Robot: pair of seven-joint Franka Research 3 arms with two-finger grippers.
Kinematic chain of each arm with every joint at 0, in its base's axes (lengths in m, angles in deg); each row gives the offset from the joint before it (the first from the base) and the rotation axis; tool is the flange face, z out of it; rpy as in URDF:
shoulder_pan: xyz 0 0 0.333 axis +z
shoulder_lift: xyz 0 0 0 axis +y
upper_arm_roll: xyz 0 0 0.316 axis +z
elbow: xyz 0.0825 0 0 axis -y
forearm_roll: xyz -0.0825 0 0.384 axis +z
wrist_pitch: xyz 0 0 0 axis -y
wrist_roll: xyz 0.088 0 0 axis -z
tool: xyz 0 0 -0.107 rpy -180 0 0
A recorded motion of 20 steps. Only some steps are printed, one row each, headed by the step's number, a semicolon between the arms.
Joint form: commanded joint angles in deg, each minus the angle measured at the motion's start. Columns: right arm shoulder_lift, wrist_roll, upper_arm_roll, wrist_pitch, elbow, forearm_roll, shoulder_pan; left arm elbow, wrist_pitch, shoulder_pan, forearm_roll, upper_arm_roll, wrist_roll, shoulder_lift.
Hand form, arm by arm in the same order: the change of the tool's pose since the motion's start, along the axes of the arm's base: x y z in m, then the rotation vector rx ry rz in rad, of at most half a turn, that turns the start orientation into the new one. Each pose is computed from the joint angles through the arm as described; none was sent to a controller.
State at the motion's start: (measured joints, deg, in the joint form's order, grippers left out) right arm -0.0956 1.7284 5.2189 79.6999 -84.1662 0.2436 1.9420; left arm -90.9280 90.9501 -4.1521 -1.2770 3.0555 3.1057 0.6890
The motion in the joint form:
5: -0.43 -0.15 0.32 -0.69 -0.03 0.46 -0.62; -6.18 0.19 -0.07 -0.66 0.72 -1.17 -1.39
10: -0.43 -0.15 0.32 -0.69 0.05 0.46 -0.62; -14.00 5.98 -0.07 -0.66 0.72 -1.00 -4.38
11: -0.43 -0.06 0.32 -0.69 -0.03 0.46 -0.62; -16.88 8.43 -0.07 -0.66 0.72 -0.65 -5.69
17: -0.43 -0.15 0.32 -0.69 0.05 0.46 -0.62; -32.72 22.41 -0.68 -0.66 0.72 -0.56 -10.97
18: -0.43 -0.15 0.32 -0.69 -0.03 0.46 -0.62; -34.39 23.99 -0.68 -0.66 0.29 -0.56 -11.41
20: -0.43 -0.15 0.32 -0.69 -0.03 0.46 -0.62; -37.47 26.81 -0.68 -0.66 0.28 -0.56 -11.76
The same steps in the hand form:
5: -0.0036 -0.0020 0.0028 0.0068 0.0059 -0.0017; -0.0119 0.0056 -0.0371 -0.0108 0.0811 0.0326
10: -0.0036 -0.0020 0.0034 0.0069 0.0046 -0.0017; -0.0246 0.0067 -0.0652 -0.0144 0.0645 0.0327
11: -0.0036 -0.0020 0.0028 0.0066 0.0059 -0.0032; -0.0302 0.0071 -0.0734 -0.0162 0.0490 0.0278
17: -0.0036 -0.0020 0.0034 0.0069 0.0046 -0.0017; -0.0611 0.0031 -0.1367 -0.0212 -0.0102 0.0226
18: -0.0036 -0.0020 0.0028 0.0068 0.0059 -0.0017; -0.0648 -0.0007 -0.1442 -0.0202 -0.0163 0.0159
20: -0.0036 -0.0020 0.0028 0.0068 0.0059 -0.0017; -0.0711 -0.0006 -0.1621 -0.0198 -0.0178 0.0172

